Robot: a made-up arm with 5 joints. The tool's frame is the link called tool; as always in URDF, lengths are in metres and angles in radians.
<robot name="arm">
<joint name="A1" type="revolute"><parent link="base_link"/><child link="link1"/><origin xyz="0.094 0.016 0.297"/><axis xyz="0 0 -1"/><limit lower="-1.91" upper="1.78"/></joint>
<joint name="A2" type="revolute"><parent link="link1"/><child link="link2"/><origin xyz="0.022 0.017 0.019"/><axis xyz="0 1 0"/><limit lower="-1.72" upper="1.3"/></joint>
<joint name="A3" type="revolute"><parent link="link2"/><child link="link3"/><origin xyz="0.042 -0.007 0.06"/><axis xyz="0 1 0"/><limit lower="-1.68" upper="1.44"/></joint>
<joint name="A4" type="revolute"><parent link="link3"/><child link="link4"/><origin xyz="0.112 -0.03 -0.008"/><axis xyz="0 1 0"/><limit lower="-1.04" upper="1.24"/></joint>
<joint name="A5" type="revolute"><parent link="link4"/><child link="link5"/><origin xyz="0.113 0.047 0.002"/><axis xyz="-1 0 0"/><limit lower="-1.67" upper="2.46"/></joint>
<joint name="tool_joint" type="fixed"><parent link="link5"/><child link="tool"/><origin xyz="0.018 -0.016 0.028" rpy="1.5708 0 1.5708"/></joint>
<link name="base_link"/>
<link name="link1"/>
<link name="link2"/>
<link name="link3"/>
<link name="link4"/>
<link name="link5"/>
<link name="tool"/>
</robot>
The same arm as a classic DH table. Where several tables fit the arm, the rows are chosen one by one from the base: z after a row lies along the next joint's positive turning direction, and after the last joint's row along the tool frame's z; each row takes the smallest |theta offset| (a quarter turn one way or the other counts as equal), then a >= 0, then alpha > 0; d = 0 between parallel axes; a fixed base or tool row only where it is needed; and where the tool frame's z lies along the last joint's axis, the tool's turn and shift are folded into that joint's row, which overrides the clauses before.
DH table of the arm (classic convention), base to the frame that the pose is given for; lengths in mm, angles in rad. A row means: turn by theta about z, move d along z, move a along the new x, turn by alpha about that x. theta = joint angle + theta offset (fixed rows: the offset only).
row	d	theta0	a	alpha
base (fixed)	0	0.1686	95.4	3.1416
A1	-316	0.1686	22	1.5708
A2	0	-0.9601	73.2	0
A3	0	1.0314	112.3	0
A4	27	1.4995	-2	-1.5708
A5	0	-0.5191	-32.2	3.1416
tool (fixed)	131	1.0517	0	0
Joint limits (rad, base to tool): -1.91..1.78 -1.72..1.3 -1.68..1.44 -1.04..1.24 -1.67..2.46

